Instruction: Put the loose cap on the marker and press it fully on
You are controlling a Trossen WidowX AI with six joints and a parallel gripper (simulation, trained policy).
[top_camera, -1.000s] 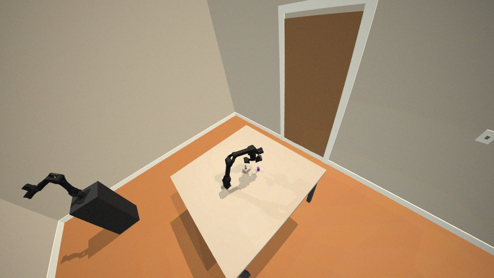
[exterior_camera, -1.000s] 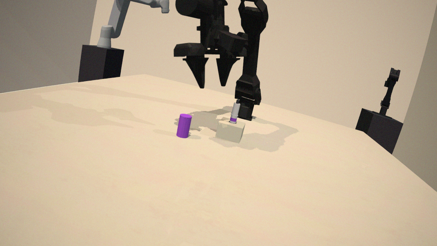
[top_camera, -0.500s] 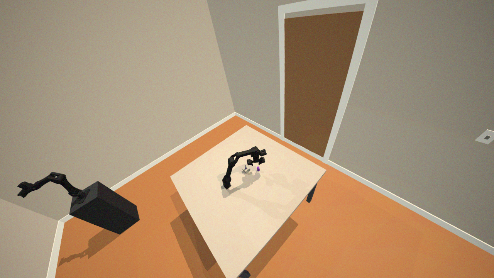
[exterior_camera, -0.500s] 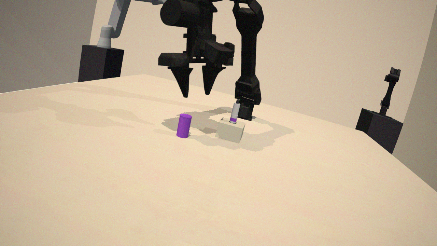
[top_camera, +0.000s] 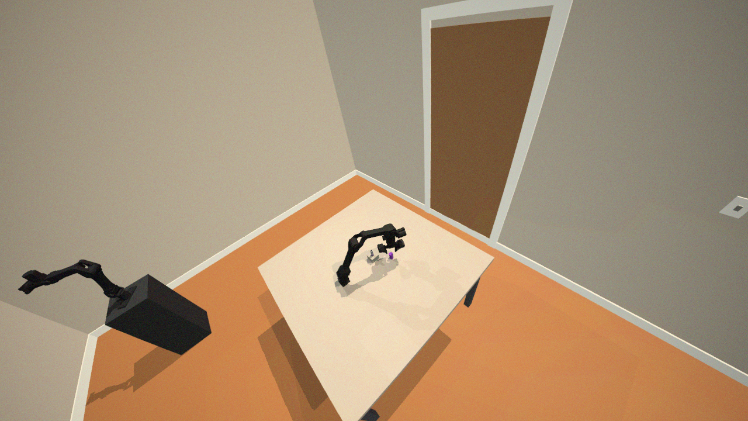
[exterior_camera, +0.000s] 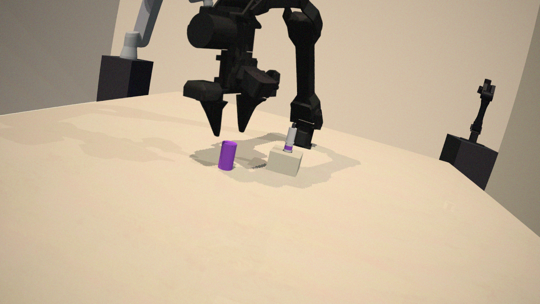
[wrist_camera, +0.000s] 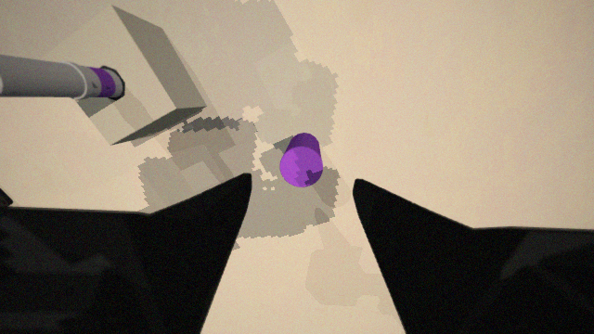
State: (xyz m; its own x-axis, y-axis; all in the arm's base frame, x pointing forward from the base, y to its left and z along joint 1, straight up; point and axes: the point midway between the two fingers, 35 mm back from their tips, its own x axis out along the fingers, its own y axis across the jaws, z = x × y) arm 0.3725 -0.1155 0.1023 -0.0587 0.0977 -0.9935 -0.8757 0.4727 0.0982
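My gripper tip is now 40 mm above the purple cap. From my gripper tip the other things lie so: pale holder block (100 mm to the left, 100 mm behind, 50 mm below).
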